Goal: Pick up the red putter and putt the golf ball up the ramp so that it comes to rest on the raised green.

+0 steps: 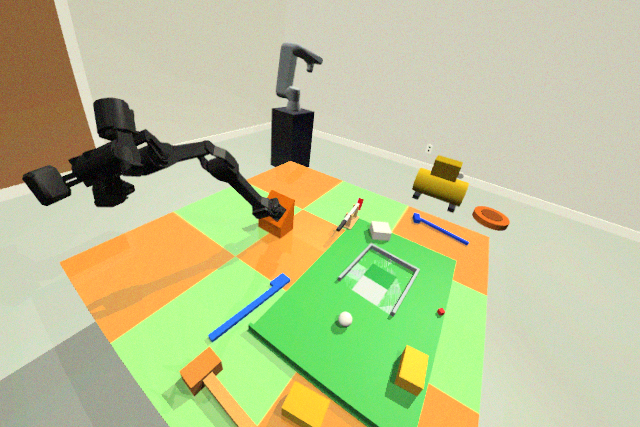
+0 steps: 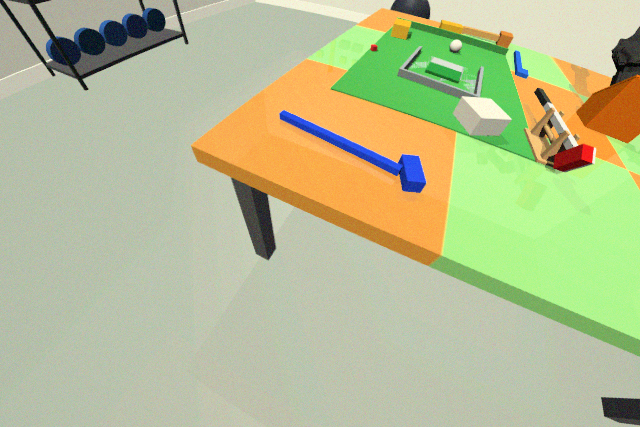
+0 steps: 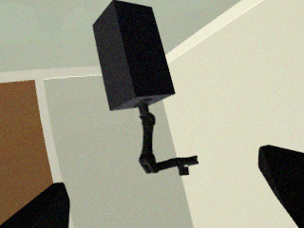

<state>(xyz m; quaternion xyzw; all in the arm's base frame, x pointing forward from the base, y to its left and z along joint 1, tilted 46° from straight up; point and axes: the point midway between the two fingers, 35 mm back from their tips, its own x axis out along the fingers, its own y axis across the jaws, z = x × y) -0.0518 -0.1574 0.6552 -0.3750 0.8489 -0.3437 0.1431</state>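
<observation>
Now: gripper tip 90 cm to the right of the small wooden stand, 40 cm above it and 23 cm short of it. Also, from my gripper tip: white golf ball (51 cm ahead, 44 cm to the left, 41 cm below); small red cube (73 cm ahead, 69 cm to the left, 42 cm below); white block (92 cm to the left, 41 cm below, 38 cm ahead).
</observation>
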